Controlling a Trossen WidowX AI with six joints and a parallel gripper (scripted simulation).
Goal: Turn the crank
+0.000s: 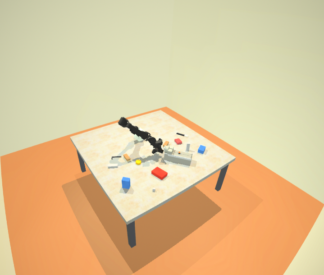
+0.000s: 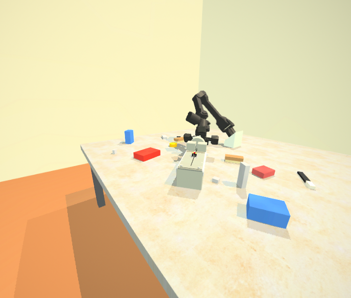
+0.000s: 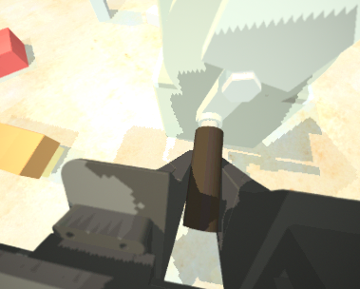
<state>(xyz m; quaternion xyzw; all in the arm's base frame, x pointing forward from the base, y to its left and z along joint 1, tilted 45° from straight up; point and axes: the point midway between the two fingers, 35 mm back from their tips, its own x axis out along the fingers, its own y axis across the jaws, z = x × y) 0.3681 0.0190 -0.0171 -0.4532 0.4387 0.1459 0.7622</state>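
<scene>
The crank lies 40 mm above my gripper tip. Also, from my gripper tip: brown crank handle 10 mm behind, 10 mm to the right, 30 mm above; then red pointer 130 mm ahead, 90 mm to the left, 50 mm above; then yellow disc 30 mm behind, 260 mm to the right, 20 mm below.
</scene>
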